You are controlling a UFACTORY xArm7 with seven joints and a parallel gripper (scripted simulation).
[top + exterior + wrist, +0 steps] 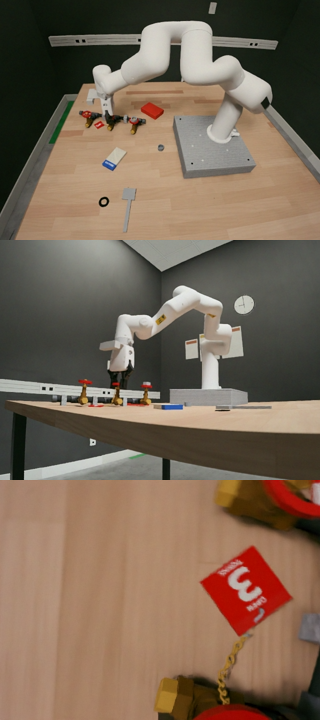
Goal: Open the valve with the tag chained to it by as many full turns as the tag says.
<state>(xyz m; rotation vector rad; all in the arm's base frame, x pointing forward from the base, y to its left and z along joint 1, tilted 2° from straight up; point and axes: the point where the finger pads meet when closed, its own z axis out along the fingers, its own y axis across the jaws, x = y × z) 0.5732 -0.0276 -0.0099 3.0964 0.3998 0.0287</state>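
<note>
Right now my hand is 80 mm short of the red tag, 80 mm above it and 20 mm to the left of it. The rest, counted from my hand: blue box 200 mm to the left, 80 mm below, 80 mm behind; red block 200 mm behind, 170 mm to the right, 70 mm below; grey cap 130 mm behind, 10 mm to the left, 10 mm above.
</note>
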